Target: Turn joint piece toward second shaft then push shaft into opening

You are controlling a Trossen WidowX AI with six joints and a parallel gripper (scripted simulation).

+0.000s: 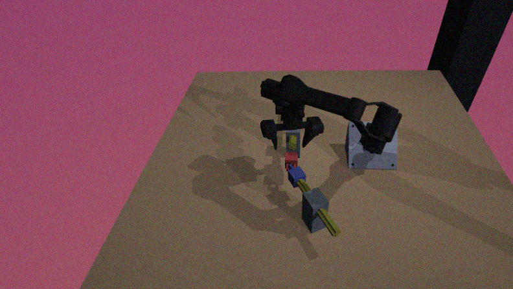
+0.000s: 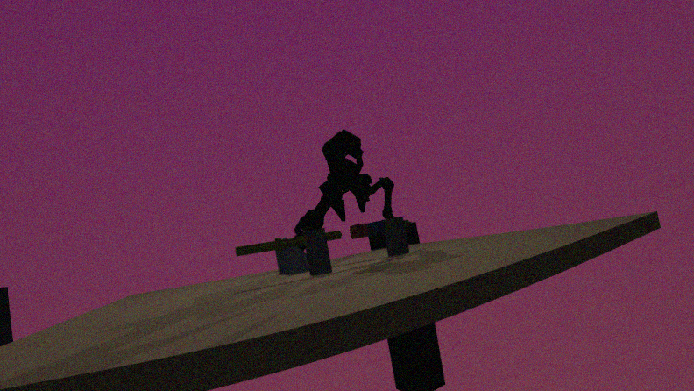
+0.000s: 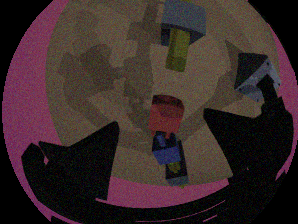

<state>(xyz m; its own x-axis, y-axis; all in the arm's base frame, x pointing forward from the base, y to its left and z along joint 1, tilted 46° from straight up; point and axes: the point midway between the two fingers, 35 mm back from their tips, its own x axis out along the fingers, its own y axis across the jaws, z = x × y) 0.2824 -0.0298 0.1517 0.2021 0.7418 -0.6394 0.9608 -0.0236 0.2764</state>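
Now: gripper tip 40 mm above the red square joint piece, 20 mm to the right of it and 10 mm past it.
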